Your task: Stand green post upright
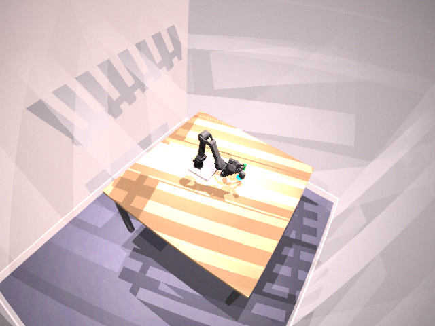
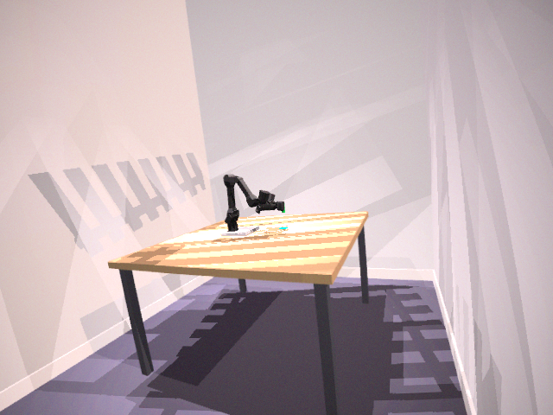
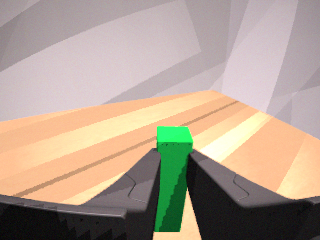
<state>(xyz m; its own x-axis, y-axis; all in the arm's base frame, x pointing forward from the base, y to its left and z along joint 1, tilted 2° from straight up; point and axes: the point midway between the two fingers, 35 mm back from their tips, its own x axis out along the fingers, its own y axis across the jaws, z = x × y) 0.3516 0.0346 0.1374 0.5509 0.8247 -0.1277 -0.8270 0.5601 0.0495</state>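
Now: gripper tip 20 mm past the cyan circle and 160 mm above it. Also, from my gripper tip: green post: 20 mm below.
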